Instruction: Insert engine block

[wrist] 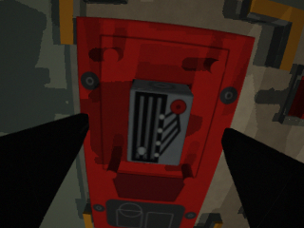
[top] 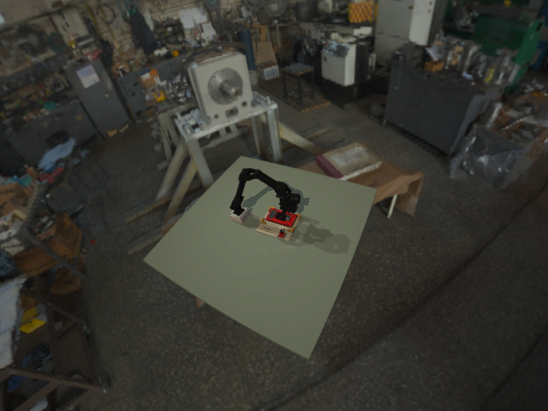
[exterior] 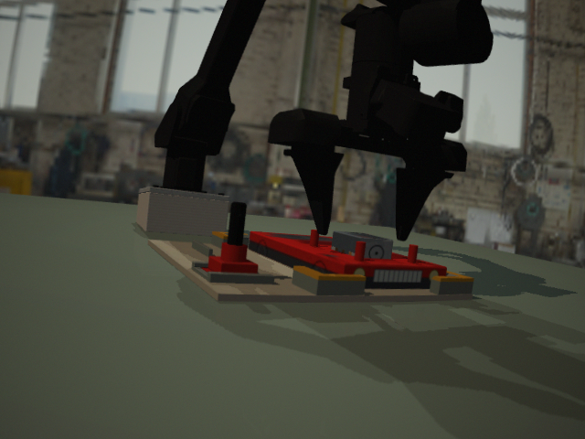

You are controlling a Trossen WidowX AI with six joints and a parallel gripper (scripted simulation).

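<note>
Now: the engine block 20 mm below my gripper tip. Also, from my gripper tip: black post: 130 mm to the right, 40 mm ahead.
</note>
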